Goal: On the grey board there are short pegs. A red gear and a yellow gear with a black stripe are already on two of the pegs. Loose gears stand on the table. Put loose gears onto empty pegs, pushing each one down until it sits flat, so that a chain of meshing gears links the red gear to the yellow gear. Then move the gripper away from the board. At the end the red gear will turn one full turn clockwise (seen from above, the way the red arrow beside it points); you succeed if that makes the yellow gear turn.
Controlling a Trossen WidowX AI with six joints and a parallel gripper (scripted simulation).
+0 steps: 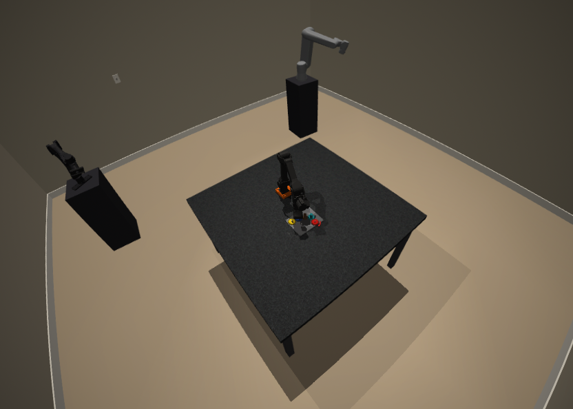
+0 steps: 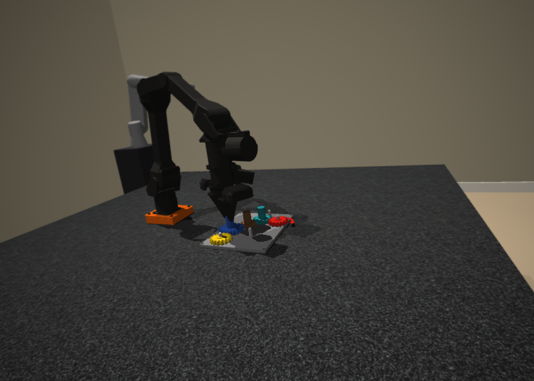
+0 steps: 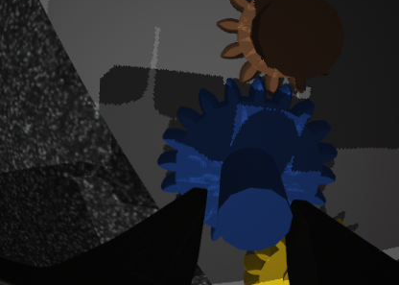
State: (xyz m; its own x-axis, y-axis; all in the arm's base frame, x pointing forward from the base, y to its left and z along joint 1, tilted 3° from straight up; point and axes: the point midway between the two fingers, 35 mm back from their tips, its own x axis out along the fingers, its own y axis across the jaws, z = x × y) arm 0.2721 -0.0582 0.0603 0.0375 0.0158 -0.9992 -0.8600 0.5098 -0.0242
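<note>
My gripper tip is 40 mm to the right of the brown gear, 30 mm short of it and 20 mm above it. Also, from my gripper tip: red gear (100 mm ahead, 70 mm to the left, 20 mm below); teal gear (80 mm to the left, 50 mm ahead, 20 mm below); yellow gear (50 mm to the right, 20 mm below, 10 mm ahead).
</note>
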